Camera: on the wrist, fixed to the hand. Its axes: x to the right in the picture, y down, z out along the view.
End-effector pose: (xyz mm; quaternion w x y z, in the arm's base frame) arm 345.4 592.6 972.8 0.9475 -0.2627 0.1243 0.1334
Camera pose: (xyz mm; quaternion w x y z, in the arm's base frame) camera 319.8 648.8 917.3 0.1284 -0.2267 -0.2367 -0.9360
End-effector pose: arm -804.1 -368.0 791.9 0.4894 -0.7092 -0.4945 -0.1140
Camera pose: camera -730.4 -385.0 757.6 0.1507 -0.4296 0.6899 0.5628
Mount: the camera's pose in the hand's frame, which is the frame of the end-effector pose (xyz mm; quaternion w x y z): 3.6 80.4 -20.5 0.0269 -0.0963 0.0359 -0.9943
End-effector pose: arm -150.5 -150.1 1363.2 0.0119 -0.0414 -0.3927 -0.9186
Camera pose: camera -151.1 -220.5 1407.3 0.9030 -0.4212 -0.0372 0.0759
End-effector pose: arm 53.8 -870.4 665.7 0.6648 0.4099 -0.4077 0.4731
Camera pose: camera -19.7 -832.9 675.1 0.5424 0.3354 0.3749 -0.6729
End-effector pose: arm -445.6 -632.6 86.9 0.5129 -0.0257 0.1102 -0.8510
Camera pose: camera -380.8 -668.6 49.5 0.8388 0.1291 -0.0778 0.5232
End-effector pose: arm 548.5 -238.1 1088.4 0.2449 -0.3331 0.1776 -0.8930
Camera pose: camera 557.8 -302.6 1036.9 0.9198 0.1771 0.2317 0.2624
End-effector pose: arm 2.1 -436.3 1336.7 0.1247 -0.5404 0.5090 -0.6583
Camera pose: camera -47.5 -464.1 1276.2 0.7215 0.5090 0.4558 0.1121
